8 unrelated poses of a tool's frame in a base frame.
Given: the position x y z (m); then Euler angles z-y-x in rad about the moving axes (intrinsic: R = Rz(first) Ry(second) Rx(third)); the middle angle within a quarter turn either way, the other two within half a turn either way.
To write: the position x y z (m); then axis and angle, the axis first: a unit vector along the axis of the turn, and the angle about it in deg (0 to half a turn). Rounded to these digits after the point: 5 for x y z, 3 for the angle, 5 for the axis.
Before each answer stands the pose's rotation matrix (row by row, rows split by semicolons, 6 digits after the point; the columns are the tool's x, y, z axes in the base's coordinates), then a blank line. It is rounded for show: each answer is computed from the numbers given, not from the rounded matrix.
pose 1, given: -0.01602 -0.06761 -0.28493 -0.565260 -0.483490 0.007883
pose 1, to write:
0.747657 0.532524 -0.396771; -0.474240 0.846386 0.242337; 0.464872 0.006979 0.885350

-0.01602 -0.06761 -0.28493 -0.17487 -0.64021 -0.74803 42.294
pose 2, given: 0.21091 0.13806 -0.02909 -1.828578 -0.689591 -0.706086
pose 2, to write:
-0.196685 0.630523 0.750837; -0.746014 -0.593162 0.302692; 0.636222 -0.500600 0.587045

0.21091 0.13806 -0.02909 -0.50272 0.07173 -0.86147 126.970
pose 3, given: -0.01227 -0.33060 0.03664 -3.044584 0.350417 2.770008
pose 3, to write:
-0.934814 -0.214306 0.283189; -0.090971 0.915300 0.392366; -0.343289 0.341027 -0.875130

-0.01227 -0.33060 0.03664 -0.08015 0.97801 0.19254 161.320
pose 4, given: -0.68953 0.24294 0.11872 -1.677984 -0.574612 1.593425
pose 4, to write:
-0.089801 0.035634 -0.995322; -0.834586 0.542672 0.094728; 0.543509 0.839188 -0.018993

-0.68953 0.24294 0.11872 0.38810 -0.80223 -0.45366 106.443
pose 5, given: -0.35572 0.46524 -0.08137 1.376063 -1.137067 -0.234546
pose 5, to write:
0.081322 -0.913430 -0.398789; 0.412315 0.395103 -0.820908; 0.907405 -0.097669 0.408751

-0.35572 0.46524 -0.08137 0.36222 -0.65418 0.66397 93.291
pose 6, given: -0.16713 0.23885 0.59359 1.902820 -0.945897 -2.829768
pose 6, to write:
-0.190690 0.818690 -0.541650; 0.553065 0.545467 0.629750; 0.811022 -0.179480 -0.556803

-0.16713 0.23885 0.59359 -0.50625 -0.84622 -0.16617 126.943
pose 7, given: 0.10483 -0.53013 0.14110 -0.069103 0.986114 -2.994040
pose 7, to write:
0.550617 -0.190601 -0.812706; -0.038110 -0.978308 0.203620; -0.833887 -0.081144 -0.545937

0.10483 -0.53013 0.14110 -0.87967 0.06543 0.47106 170.685
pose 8, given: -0.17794 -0.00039 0.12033 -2.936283 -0.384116 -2.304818
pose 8, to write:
-0.907658 -0.408960 -0.094381; -0.189014 0.599068 -0.778069; 0.374740 -0.688382 -0.621048

-0.17794 -0.00039 0.12033 0.17056 -0.89216 0.41829 164.757
